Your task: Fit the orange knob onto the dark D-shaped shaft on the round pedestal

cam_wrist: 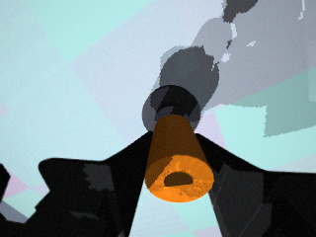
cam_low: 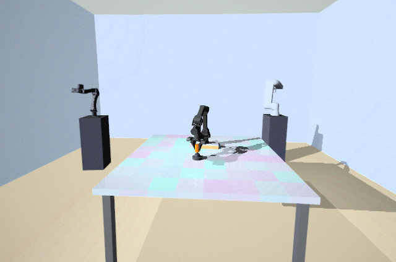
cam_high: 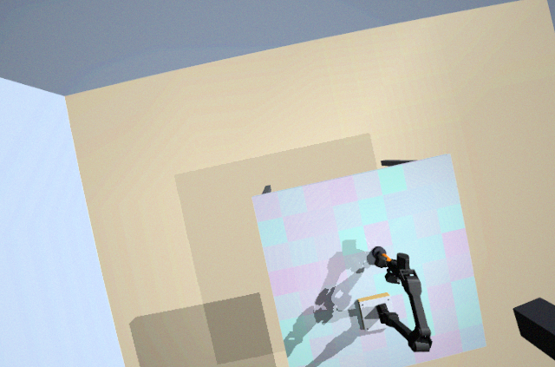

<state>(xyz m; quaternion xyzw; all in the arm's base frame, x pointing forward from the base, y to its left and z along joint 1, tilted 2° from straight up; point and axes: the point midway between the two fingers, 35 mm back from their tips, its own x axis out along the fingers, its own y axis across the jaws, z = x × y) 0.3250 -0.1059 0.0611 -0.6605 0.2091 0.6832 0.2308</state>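
Now: gripper tip 20 mm below the orange knob. Round my gripper tip: round pedestal 40 mm below.
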